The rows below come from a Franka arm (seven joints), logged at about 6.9 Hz.
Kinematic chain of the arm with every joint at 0, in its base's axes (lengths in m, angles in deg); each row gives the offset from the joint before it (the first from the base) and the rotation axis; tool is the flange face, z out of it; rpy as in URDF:
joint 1: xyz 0 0 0.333 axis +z
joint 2: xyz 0 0 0 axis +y
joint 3: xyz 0 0 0.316 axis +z
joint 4: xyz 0.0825 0 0 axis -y
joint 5: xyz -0.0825 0 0.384 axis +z
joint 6: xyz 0 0 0 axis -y
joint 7: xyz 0.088 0 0 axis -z
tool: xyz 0 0 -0.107 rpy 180 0 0
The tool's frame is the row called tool.
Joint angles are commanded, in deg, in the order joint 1, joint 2, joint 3, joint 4, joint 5, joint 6, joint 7. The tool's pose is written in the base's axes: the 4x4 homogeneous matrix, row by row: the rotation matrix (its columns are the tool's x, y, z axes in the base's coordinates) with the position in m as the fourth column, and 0 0 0 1 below. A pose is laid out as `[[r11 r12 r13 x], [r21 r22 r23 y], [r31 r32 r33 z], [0 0 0 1]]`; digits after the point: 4 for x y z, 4 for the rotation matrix.
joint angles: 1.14, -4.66, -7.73, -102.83, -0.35, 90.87, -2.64
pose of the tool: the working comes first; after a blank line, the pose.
Where each joint sits with the arm in this pose, in the base's axes (m; each line is computed from the numbers above, not from the rounded line before):
joint 1: 0.0000 0.0000 0.3330
joint 2: 0.0000 0.0000 0.3330
joint 3: -0.0257 -0.0005 0.6480
joint 4: 0.0560 -0.0100 0.6546
joint 5: 0.4453 -0.0551 0.6814
joint 6: 0.4453 -0.0551 0.6814
joint 7: 0.5320 -0.0649 0.6702
the tool: 0.5185 -0.0629 0.5640

[[0.9896 -0.0679 -0.1264 0.5185], [-0.0660 -0.9976 0.0193 -0.0629], [-0.1274 -0.0108 -0.9918 0.5640], [0 0 0 1]]
